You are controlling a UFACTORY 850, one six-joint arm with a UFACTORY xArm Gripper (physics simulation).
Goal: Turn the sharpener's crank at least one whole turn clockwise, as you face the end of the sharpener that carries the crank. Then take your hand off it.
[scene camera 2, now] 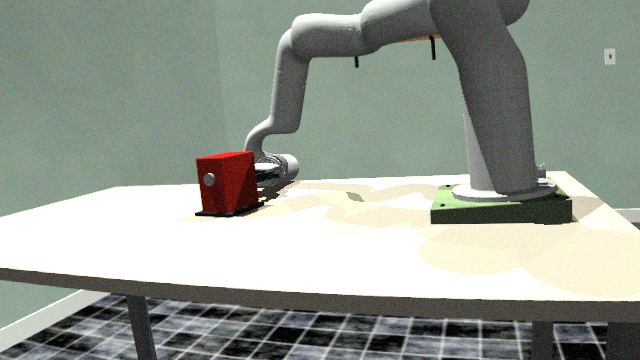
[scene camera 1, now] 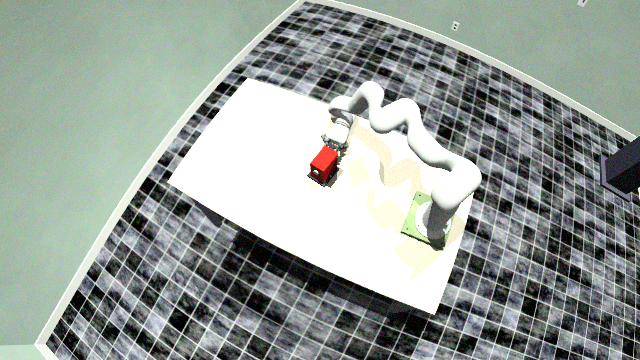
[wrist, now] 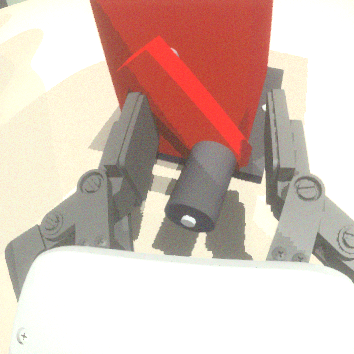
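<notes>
The red sharpener [scene camera 1: 324, 165] [scene camera 2: 227, 185] [wrist: 225, 30] stands upright on its dark base. In the wrist view its red crank arm [wrist: 200, 100] slants from upper left to lower right across the end face. The dark grey cylindrical handle [wrist: 204, 182] sticks out from the arm's lower right end towards the camera. My gripper [scene camera 1: 334, 149] [scene camera 2: 261, 174] [wrist: 207, 111] is partly open at the crank end. Its fingers stand on either side of the handle, with a gap on both sides. The crank is hidden in the second scene view.
The sharpener stands on the white table [scene camera 1: 250, 150] [scene camera 2: 300, 250]. A round silver disc [scene camera 1: 316, 172] [scene camera 2: 209, 179] is on its opposite end. The arm's green base plate [scene camera 1: 412, 220] [scene camera 2: 490, 215] is at the table's right. The arm arches above the table.
</notes>
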